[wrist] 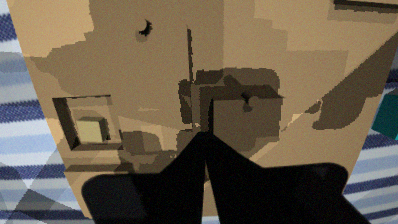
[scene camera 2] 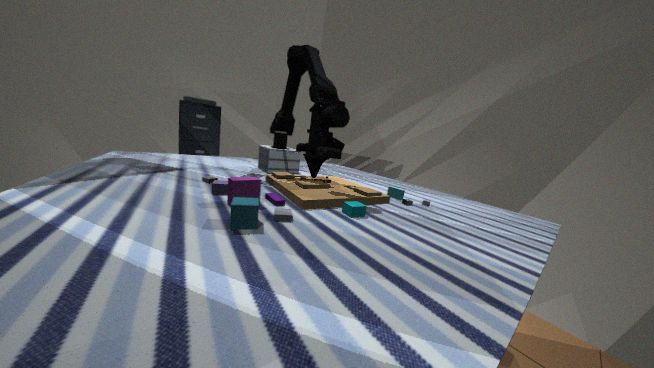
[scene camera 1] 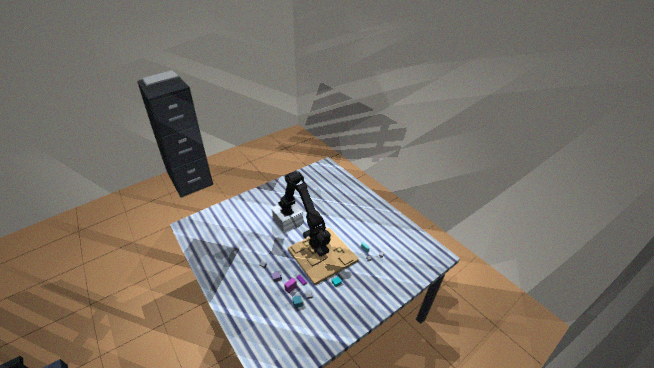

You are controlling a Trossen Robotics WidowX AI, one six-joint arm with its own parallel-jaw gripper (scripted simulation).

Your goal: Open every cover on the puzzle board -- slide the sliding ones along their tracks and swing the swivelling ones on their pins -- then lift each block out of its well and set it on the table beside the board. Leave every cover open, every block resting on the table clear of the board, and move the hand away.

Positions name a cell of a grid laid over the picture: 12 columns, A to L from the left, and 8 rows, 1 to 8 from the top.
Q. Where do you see a teal block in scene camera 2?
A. E5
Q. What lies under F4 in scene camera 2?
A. My gripper.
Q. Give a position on a tan puzzle board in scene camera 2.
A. F5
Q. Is my gripper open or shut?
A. Shut.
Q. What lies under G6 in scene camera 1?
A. A tan puzzle board.
